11 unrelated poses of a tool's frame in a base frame.
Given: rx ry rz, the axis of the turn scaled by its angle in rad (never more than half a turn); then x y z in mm.
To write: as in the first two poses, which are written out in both.
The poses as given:
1: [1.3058 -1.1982 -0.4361 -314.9 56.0 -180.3]
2: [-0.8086 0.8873 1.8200 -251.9 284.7 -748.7]
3: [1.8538 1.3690 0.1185 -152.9 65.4 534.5]
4: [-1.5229 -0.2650 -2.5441 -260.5 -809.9 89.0]
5: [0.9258 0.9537 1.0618 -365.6 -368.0 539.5]
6: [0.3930 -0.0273 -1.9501 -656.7 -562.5 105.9]
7: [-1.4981 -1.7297 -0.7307 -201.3 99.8 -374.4]
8: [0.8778 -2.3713 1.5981 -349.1 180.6 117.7]
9: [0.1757 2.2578 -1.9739 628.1 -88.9 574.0]
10: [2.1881 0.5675 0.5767 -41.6 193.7 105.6]
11: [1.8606 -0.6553 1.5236 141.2 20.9 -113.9]
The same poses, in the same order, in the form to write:
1: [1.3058 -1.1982 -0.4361 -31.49 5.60 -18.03]
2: [-0.8086 0.8873 1.8200 -25.19 28.47 -74.87]
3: [1.8538 1.3690 0.1185 -15.29 6.54 53.45]
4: [-1.5229 -0.2650 -2.5441 -26.05 -80.99 8.90]
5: [0.9258 0.9537 1.0618 -36.56 -36.80 53.95]
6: [0.3930 -0.0273 -1.9501 -65.67 -56.25 10.59]
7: [-1.4981 -1.7297 -0.7307 -20.13 9.98 -37.44]
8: [0.8778 -2.3713 1.5981 -34.91 18.06 11.77]
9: [0.1757 2.2578 -1.9739 62.81 -8.89 57.40]
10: [2.1881 0.5675 0.5767 -4.16 19.37 10.56]
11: [1.8606 -0.6553 1.5236 14.12 2.09 -11.39]
